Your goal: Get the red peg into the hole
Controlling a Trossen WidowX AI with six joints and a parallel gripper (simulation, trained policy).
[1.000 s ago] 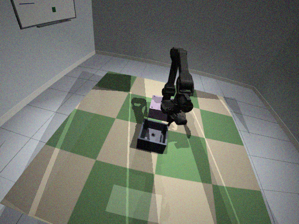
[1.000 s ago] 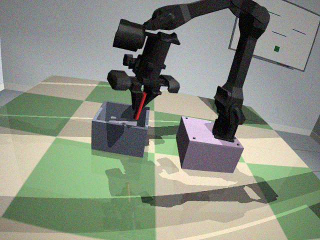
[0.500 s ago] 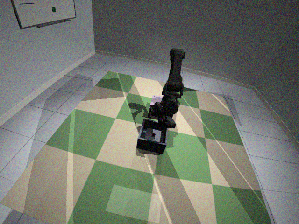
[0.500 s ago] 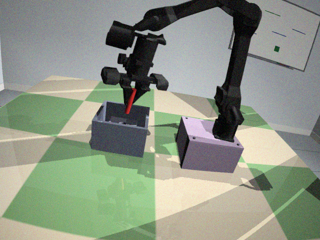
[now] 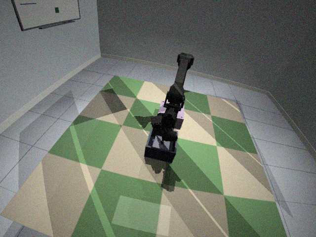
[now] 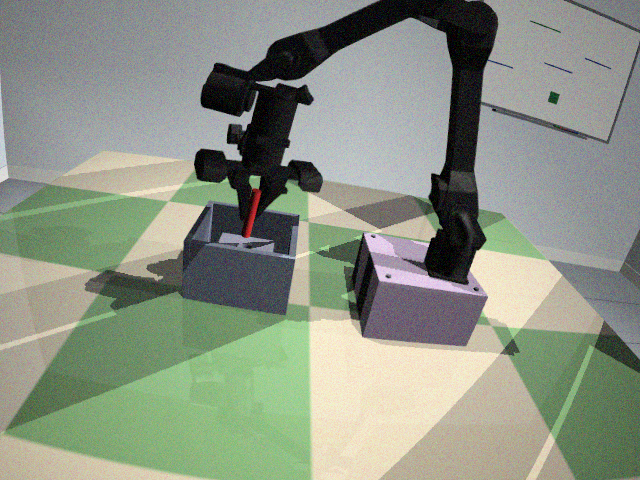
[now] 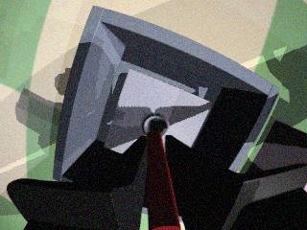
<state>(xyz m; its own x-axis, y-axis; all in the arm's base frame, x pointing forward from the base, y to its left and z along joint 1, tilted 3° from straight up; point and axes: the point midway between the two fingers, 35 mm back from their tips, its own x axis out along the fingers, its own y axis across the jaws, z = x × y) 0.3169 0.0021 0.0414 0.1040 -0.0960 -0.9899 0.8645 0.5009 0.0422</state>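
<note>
The red peg is 1 cm to the left of my gripper tip, 1 cm behind it and 1 cm above it. Also, from my gripper tip: dark box: 8 cm below; plate: 6 cm below.
</note>
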